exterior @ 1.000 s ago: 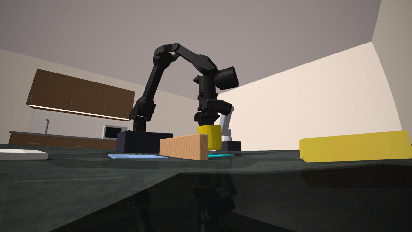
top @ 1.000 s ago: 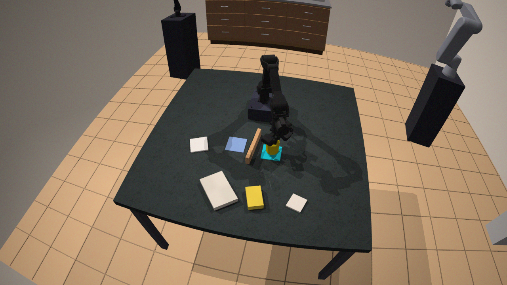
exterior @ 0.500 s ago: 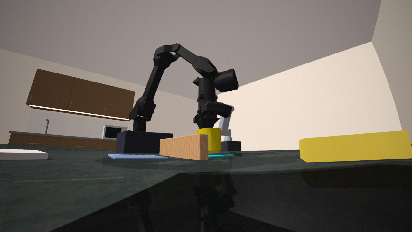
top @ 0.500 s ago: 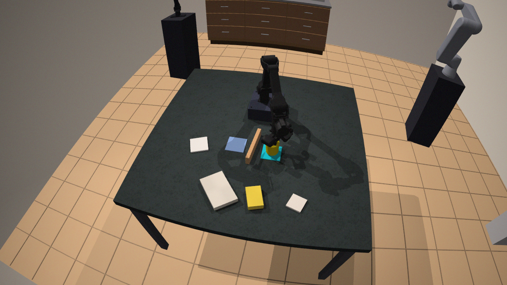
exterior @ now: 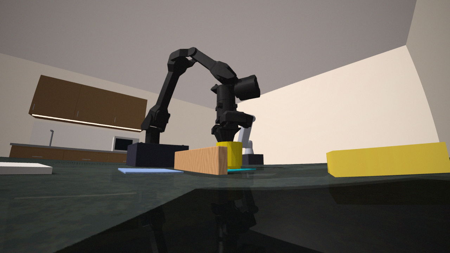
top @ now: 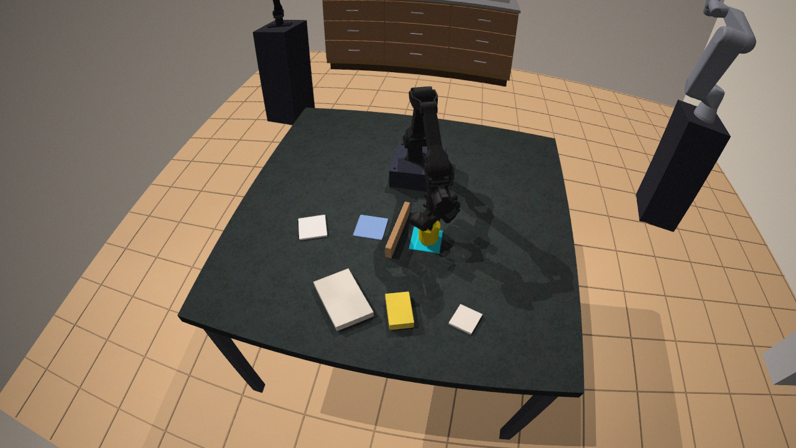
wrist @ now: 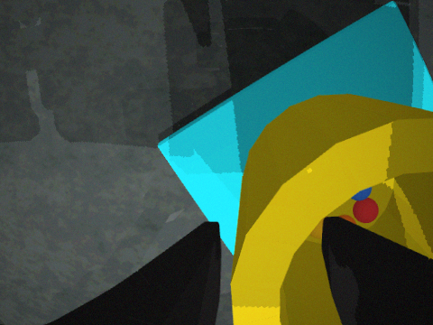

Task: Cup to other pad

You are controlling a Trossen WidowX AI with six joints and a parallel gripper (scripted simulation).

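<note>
Now: gripper tip 2 cm short of the yellow cup, 1 cm to the left of it and 1 cm above it. Also, from my gripper tip: red marble (3 cm below, 3 cm ahead, 2 cm to the right); light blue pad (21 cm to the right, 5 cm below, 4 cm ahead); wooden block (11 cm to the right, 3 cm below, 3 cm ahead).
</note>
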